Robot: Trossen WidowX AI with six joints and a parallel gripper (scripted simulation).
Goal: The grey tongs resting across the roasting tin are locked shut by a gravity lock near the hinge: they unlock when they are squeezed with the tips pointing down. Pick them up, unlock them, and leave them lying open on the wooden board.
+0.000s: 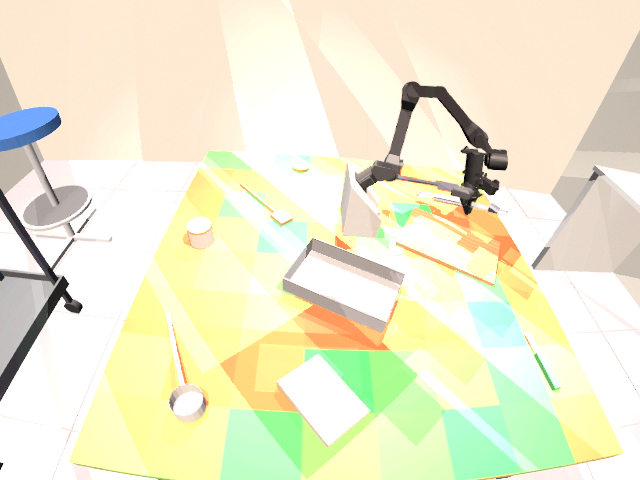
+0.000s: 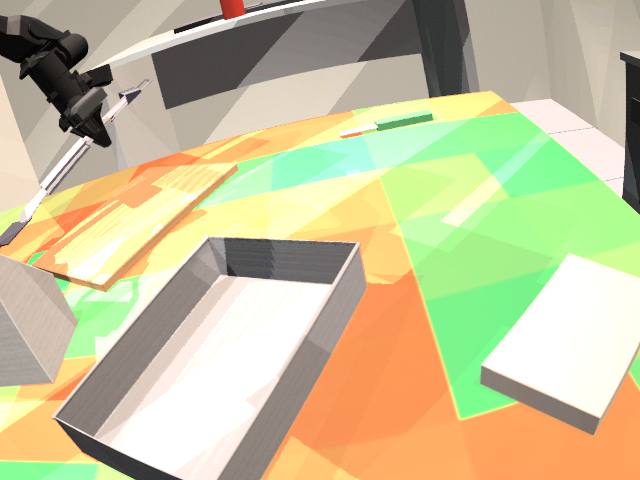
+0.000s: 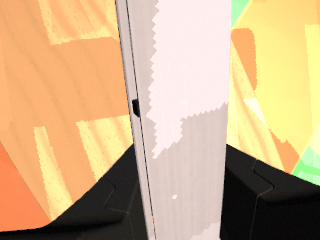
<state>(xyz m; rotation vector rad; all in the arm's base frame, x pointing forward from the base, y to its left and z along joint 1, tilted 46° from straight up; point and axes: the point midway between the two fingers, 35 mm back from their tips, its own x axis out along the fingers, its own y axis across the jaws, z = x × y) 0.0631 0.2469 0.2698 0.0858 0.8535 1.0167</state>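
The wooden board is 10 mm to the right of my gripper tip and 130 mm below it. Also, from my gripper tip: grey roasting tin 250 mm ahead, 390 mm to the right, 110 mm below; then dark spatula 400 mm behind, 10 mm to the right, 140 mm below; then white slab 590 mm ahead, 420 mm to the right, 130 mm below.
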